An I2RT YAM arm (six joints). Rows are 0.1 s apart.
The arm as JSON. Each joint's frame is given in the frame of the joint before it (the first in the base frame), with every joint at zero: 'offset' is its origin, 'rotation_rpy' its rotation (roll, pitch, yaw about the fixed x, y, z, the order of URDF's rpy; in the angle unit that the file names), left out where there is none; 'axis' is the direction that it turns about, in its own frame. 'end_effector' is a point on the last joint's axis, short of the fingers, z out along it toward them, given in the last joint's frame.
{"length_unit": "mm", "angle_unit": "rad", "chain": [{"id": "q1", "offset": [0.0, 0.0, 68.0], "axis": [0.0, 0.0, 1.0]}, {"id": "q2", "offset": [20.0, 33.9, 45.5], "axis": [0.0, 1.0, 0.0]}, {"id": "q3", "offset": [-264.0, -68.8, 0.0], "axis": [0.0, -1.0, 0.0]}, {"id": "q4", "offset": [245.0, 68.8, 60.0], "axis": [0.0, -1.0, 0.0]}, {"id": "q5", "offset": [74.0, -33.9, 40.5], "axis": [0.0, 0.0, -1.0]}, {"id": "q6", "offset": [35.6, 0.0, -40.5], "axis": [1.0, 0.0, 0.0]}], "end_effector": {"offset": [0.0, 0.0, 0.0], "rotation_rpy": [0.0, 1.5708, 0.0]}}
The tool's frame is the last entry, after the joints.
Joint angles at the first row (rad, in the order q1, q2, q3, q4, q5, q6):
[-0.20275, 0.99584, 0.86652, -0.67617, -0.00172, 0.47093]
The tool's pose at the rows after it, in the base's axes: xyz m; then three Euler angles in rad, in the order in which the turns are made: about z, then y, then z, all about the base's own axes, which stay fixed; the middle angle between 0 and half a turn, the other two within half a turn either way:
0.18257 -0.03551 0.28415 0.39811 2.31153 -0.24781
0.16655 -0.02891 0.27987 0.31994 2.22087 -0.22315
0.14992 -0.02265 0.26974 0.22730 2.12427 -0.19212
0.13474 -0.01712 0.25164 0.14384 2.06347 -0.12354
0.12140 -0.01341 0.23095 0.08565 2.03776 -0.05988
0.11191 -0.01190 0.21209 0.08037 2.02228 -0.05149
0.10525 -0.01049 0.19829 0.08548 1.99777 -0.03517
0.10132 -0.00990 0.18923 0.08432 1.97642 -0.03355
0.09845 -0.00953 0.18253 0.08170 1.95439 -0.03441
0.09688 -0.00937 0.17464 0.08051 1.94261 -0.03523
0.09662 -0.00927 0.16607 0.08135 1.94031 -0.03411
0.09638 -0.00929 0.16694 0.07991 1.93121 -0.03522
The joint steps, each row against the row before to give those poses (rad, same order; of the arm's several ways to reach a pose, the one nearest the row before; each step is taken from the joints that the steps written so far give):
[0.01980, -0.09613, -0.05609, 0.02367, 0.04957, -0.02901]
[0.02140, -0.11178, -0.08085, 0.05987, 0.00118, -0.08467]
[0.02212, -0.12704, -0.10186, 0.07171, -0.00421, -0.10223]
[0.01219, -0.12436, -0.11141, 0.04847, -0.04808, -0.11293]
[-0.00040, -0.11521, -0.09955, 0.00912, -0.05723, -0.08698]
[0.00007, -0.09800, -0.08279, 0.00006, -0.00796, -0.00799]
[-0.00006, -0.08662, -0.06292, 0.00034, -0.01569, -0.00002]
[0.00006, -0.06330, -0.04199, 0.00003, -0.00223, 0.00003]
[0.00003, -0.05497, -0.03242, -0.00041, 0.00002, -0.00037]
[-0.00045, -0.04502, -0.03357, 0.00038, -0.00005, -0.00003]
[0.00041, -0.03200, -0.03355, 0.00383, -0.00074, 0.00078]
[-0.00038, -0.00614, 0.00038, 0.00265, 0.00038, -0.00039]

